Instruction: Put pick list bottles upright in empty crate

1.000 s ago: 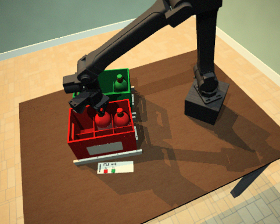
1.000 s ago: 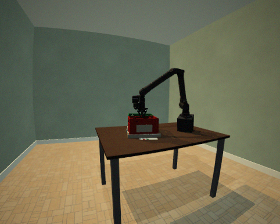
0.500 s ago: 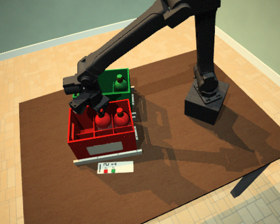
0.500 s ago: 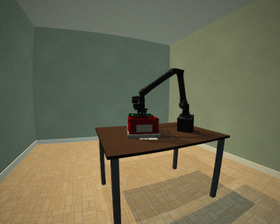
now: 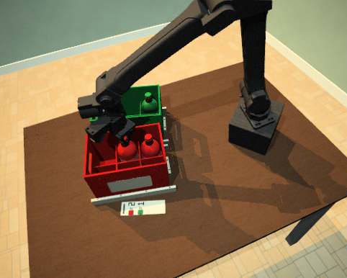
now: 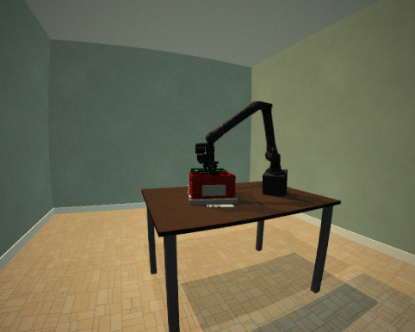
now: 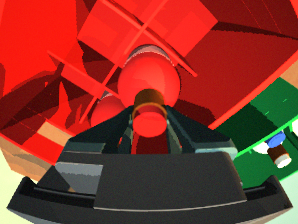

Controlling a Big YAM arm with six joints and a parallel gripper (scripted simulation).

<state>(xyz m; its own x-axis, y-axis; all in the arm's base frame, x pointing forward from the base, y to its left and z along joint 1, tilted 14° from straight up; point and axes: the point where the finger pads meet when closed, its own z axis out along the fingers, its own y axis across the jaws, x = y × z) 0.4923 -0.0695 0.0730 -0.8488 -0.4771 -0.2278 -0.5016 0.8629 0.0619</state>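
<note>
My gripper is now 1 cm short of the red crate, 5 cm to the right of it and 8 cm above it. The rest, counted from my hand: blue-capped bottle: 5 cm ahead, 16 cm to the right, 8 cm below; then red bottle: 9 cm behind, 1 cm to the left, 8 cm below; then green crate: 5 cm behind, 19 cm to the right, 8 cm below.
</note>
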